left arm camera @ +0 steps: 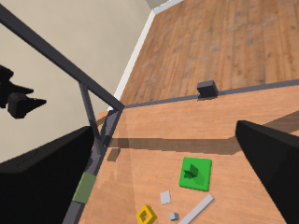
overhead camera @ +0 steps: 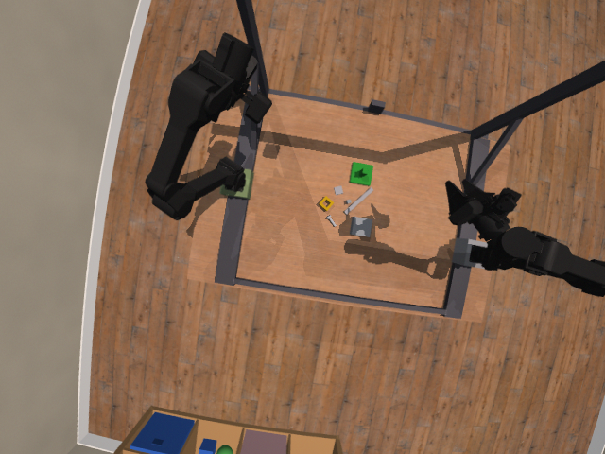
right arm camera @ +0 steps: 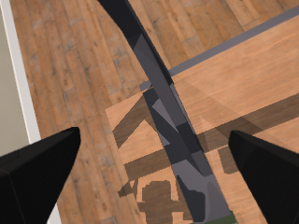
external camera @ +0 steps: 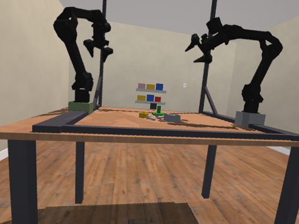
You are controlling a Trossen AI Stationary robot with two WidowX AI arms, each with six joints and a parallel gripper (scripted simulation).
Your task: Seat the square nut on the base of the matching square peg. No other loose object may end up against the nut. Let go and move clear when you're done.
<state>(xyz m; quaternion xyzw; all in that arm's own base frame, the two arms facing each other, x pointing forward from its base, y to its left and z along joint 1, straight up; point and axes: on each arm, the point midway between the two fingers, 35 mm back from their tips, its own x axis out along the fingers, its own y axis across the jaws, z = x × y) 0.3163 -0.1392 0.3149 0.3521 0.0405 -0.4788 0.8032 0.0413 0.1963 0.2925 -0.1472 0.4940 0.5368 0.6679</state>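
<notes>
Right now the grey bolt is 350 mm to the left of my right hand, 350 mm below it and 230 mm ahead of it. From my right hand the other things lie so: tiny grey cube: 400 mm to the left, 340 mm below, 150 mm ahead; then flat grey plate: 350 mm to the left, 350 mm below, 120 mm ahead; then long grey bar: 440 mm to the left, 350 mm below, 130 mm ahead.
</notes>
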